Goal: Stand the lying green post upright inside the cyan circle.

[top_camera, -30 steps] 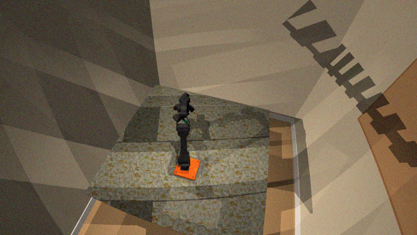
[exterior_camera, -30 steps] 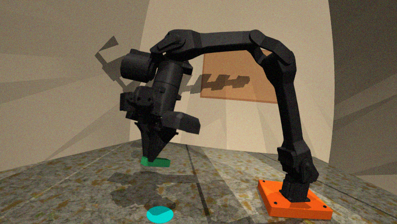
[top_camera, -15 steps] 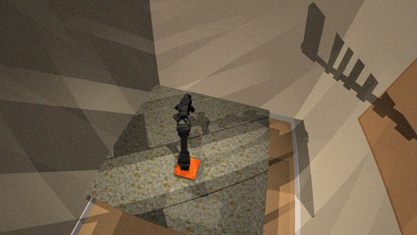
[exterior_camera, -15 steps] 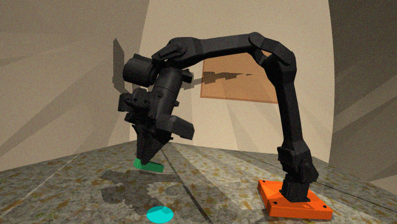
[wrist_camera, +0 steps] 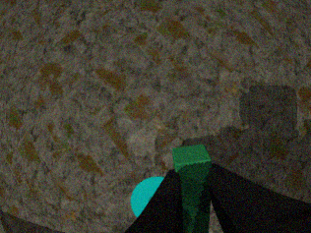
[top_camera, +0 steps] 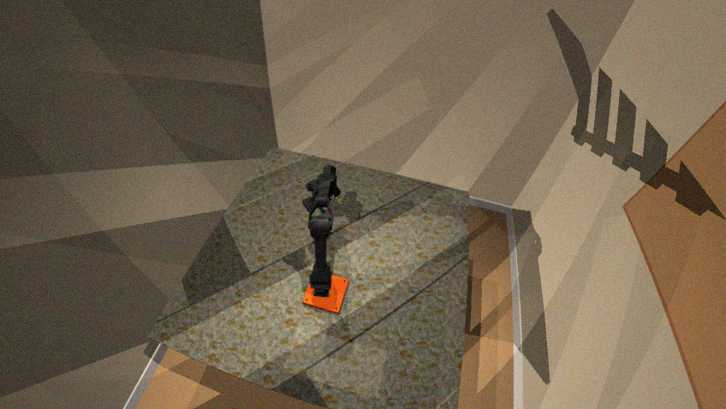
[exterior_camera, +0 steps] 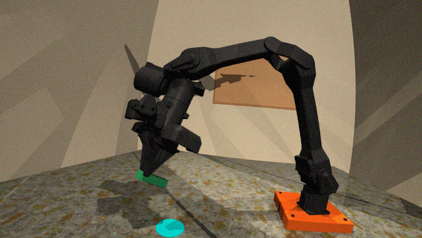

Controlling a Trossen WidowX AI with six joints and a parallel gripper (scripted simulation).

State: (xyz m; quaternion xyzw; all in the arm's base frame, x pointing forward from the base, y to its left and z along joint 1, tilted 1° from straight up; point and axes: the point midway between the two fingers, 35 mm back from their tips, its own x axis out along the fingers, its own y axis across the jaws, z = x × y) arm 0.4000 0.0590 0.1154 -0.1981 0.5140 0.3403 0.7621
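Right now my gripper tip is 12 cm above the cyan circle, 5 cm past it and 1 cm to the left of it. Round my gripper tip: green post (1 cm to the right, 1 cm below, 1 cm behind).
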